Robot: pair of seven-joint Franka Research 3 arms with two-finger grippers.
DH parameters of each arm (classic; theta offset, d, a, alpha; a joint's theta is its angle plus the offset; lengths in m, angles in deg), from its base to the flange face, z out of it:
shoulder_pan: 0 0.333 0 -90
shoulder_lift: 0 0 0 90
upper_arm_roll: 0 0.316 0.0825 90
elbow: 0 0 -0.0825 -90
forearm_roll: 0 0.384 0 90
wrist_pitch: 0 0 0.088 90
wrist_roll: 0 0.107 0 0
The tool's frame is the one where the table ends.
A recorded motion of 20 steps. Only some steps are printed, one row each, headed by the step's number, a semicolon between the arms.
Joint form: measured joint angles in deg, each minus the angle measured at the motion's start. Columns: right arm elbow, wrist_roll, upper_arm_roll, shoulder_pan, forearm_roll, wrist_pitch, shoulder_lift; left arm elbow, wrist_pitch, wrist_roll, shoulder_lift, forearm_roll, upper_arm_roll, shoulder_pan.
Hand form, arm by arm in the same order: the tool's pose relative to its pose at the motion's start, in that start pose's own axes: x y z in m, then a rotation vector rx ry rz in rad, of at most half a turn. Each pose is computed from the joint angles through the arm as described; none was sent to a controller.
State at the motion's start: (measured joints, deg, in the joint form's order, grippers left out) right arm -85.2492 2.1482 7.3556 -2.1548 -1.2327 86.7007 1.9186; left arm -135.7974 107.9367 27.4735 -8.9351 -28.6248 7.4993 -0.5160
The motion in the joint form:
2: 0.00 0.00 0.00 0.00 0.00 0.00 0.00; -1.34 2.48 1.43 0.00 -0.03 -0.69 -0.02
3: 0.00 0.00 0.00 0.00 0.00 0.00 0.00; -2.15 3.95 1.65 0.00 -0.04 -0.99 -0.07
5: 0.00 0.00 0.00 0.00 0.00 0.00 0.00; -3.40 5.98 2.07 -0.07 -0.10 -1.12 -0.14
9: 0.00 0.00 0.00 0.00 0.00 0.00 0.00; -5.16 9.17 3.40 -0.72 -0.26 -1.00 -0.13
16: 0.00 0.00 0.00 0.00 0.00 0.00 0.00; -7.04 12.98 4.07 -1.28 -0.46 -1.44 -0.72
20: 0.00 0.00 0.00 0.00 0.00 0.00 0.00; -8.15 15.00 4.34 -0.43 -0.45 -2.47 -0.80
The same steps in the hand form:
2: 0.0000 0.0000 0.0000 0.0000 0.0000 0.0000; 0.0000 -0.0011 0.0087 0.0169 0.0121 0.0242
3: 0.0000 0.0000 0.0000 0.0000 0.0000 0.0000; -0.0003 -0.0023 0.0137 0.0267 0.0196 0.0267
5: 0.0000 0.0000 0.0000 0.0000 0.0000 0.0000; -0.0019 -0.0058 0.0199 0.0381 0.0317 0.0276
9: 0.0000 0.0000 0.0000 0.0000 0.0000 0.0000; -0.0052 -0.0113 0.0230 0.0569 0.0656 0.0400
16: 0.0000 0.0000 0.0000 0.0000 0.0000 0.0000; -0.0067 -0.0105 0.0305 0.0838 0.0957 0.0561
20: 0.0000 0.0000 0.0000 0.0000 0.0000 0.0000; -0.0062 -0.0115 0.0445 0.0997 0.0867 0.0622

